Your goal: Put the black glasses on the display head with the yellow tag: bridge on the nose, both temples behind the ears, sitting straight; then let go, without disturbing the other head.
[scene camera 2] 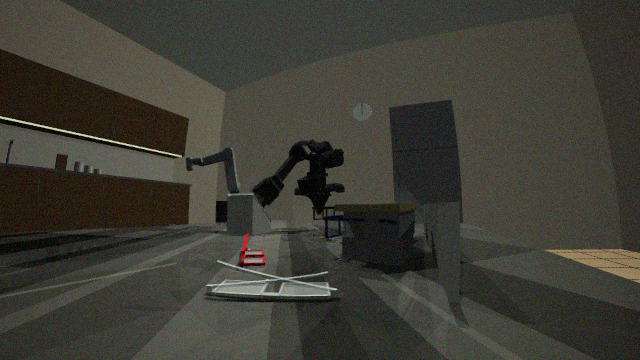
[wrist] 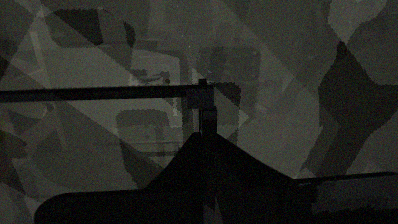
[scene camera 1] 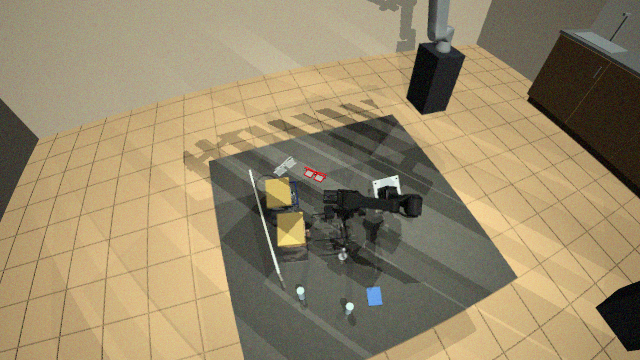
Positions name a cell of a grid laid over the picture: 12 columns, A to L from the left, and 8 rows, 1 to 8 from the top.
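Observation:
The gripper (scene camera 2: F5) is visible, and the wrist view shows the gripper (wrist: G5) too. A display head (scene camera 1: F5) is visible as well.

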